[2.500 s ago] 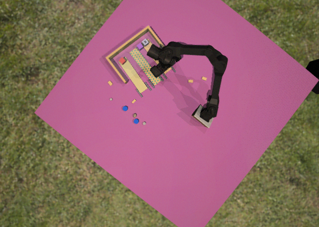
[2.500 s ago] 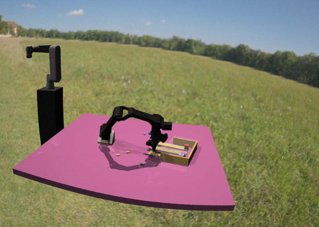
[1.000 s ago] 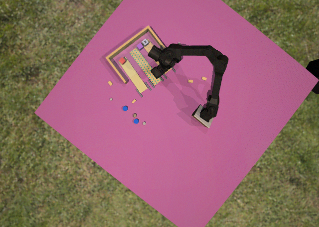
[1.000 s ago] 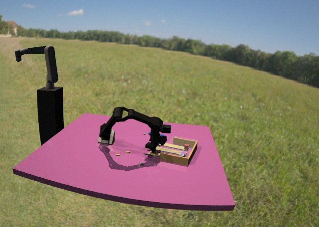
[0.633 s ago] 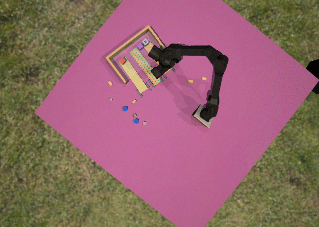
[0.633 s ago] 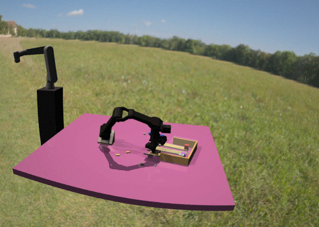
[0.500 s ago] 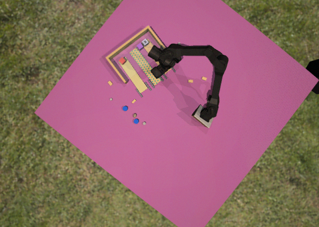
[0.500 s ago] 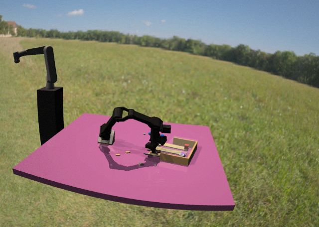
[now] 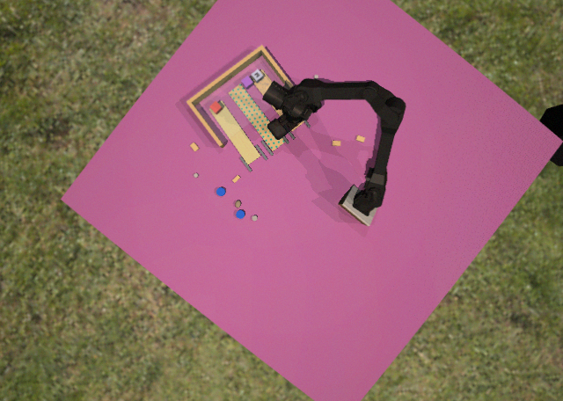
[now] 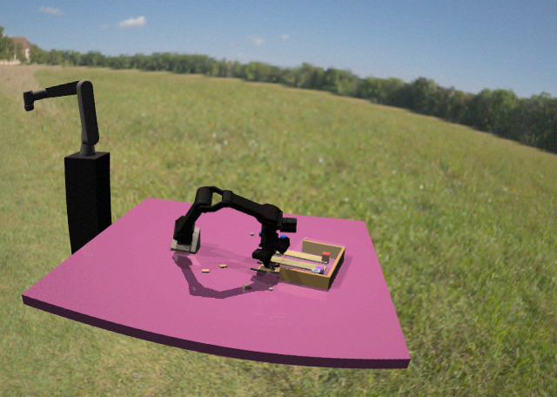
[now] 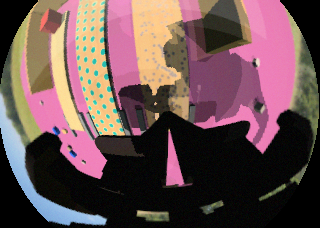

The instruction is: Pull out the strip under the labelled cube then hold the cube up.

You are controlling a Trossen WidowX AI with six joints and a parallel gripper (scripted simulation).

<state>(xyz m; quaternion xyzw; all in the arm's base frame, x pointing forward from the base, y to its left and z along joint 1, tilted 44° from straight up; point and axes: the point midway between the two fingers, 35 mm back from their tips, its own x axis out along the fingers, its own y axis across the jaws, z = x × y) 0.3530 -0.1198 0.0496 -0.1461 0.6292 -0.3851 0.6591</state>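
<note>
My gripper tip is 9 cm short of the orange strip and 3 cm to the left of it. The rest, counted from my gripper tip: labelled cube (19 cm ahead, 6 cm to the right, 2 cm above).
</note>
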